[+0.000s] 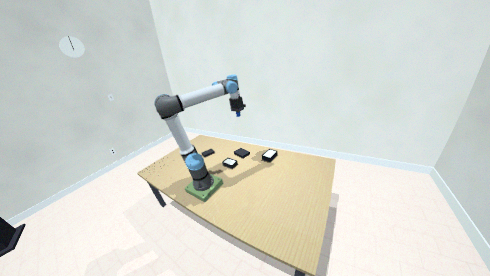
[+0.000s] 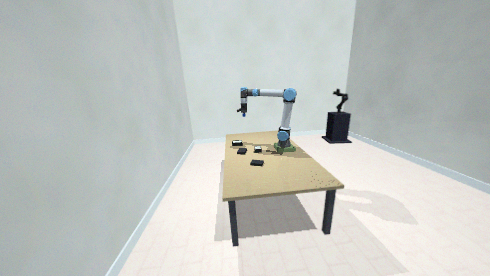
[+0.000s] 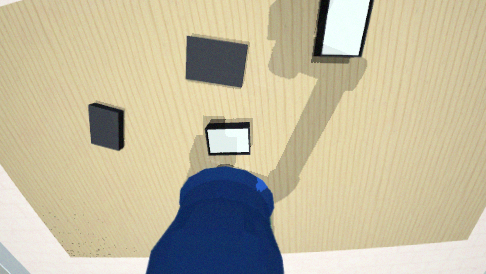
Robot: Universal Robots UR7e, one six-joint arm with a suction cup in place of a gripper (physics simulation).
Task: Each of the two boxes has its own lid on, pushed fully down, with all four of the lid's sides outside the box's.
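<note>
What I can see here is a smaller box, a larger dark lid and a smaller dark lid, and my suction cup's there as well.
</note>
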